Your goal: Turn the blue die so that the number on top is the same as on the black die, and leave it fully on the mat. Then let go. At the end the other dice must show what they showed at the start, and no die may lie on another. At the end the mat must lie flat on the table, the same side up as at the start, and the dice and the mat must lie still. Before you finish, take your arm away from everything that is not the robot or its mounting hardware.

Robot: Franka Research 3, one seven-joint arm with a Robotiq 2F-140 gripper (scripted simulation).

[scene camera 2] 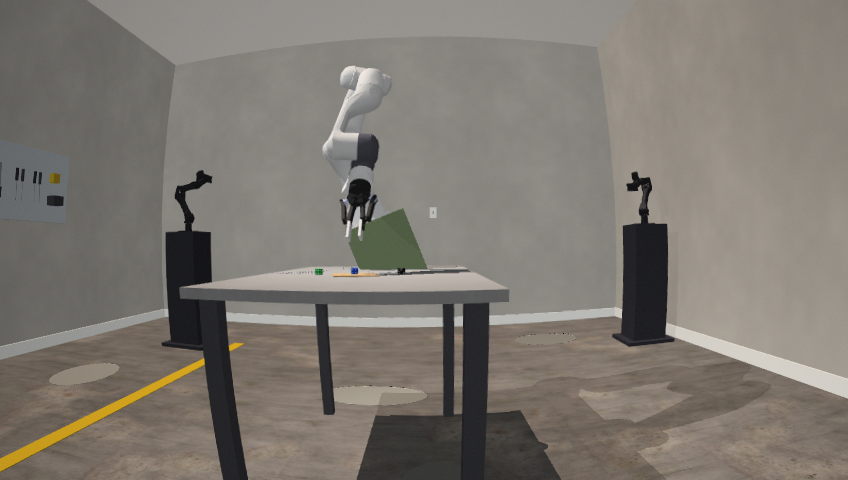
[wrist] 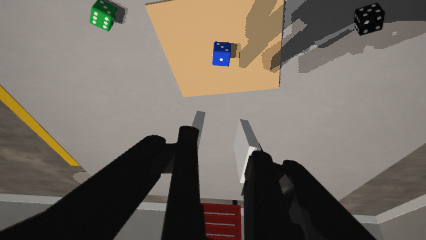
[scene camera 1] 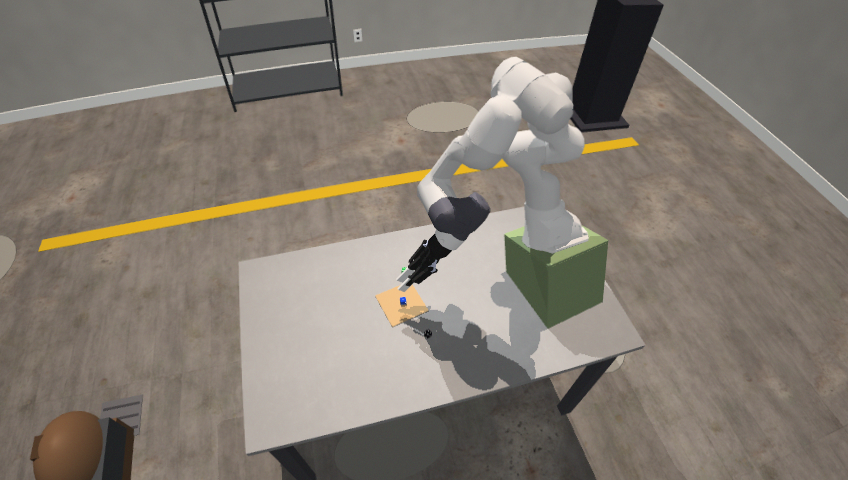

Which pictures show my gripper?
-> Scene camera 2, the wrist view and scene camera 1: all of them.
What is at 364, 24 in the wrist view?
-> A black die.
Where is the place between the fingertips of my gripper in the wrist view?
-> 219, 129
